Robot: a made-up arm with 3 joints. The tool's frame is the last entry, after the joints. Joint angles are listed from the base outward. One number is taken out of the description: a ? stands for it. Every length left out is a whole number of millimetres.
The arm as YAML. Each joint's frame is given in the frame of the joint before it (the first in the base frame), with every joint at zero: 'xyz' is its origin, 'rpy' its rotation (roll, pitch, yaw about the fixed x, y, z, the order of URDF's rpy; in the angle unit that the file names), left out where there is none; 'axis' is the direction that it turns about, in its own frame. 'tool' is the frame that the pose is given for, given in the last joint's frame.
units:
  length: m
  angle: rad
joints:
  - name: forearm
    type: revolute
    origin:
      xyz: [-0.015, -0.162, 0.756]
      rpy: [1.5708, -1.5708, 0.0]
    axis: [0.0, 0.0, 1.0]
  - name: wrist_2
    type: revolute
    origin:
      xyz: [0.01, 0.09, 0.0]
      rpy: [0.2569, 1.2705, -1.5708]
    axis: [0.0, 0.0, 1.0]
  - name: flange
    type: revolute
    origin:
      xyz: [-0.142, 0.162, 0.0]
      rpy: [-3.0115, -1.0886, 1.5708]
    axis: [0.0, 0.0, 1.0]
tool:
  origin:
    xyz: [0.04, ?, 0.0]
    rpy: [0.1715, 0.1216, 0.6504]
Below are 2 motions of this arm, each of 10 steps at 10 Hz.
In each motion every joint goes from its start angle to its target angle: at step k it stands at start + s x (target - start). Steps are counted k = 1, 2, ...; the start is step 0. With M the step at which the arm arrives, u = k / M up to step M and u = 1 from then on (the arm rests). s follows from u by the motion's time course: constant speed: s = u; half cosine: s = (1 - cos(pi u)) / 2; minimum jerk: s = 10 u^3 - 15 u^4 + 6 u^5.
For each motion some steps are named. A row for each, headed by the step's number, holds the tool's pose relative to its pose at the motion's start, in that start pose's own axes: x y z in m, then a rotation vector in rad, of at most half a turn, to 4 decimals.
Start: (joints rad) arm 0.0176 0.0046 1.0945
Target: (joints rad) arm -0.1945 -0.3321 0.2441
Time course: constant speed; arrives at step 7
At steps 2, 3, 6, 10:
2: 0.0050 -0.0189 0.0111 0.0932 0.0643 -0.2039
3: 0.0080 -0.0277 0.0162 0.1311 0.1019 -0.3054
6: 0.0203 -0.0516 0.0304 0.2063 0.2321 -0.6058
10: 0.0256 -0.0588 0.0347 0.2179 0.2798 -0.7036

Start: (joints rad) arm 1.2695 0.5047 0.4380
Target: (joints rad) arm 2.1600 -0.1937 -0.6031
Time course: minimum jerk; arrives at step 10
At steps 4, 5, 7, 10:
4: -0.0084 0.0246 0.0089 -0.1959 -0.1022 -0.1347
5: -0.0177 0.0454 0.0092 -0.3097 -0.1984 -0.2239
7: -0.0425 0.0914 -0.0069 -0.5001 -0.4520 -0.4029
10: -0.0564 0.1147 -0.0245 -0.5751 -0.6100 -0.4926

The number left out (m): -0.043
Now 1 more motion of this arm.
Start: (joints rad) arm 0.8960 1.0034 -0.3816
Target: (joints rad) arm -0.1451 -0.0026 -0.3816
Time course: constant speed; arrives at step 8
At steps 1, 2, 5, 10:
1: 0.0153 0.0429 0.0245 -0.1655 0.1019 -0.0658
2: 0.0391 0.0857 0.0397 -0.3234 0.2171 -0.1280
5: 0.1454 0.1888 0.0252 -0.7405 0.6385 -0.2894
10: 0.2583 0.2204 -0.0693 -1.0442 1.1637 -0.4023

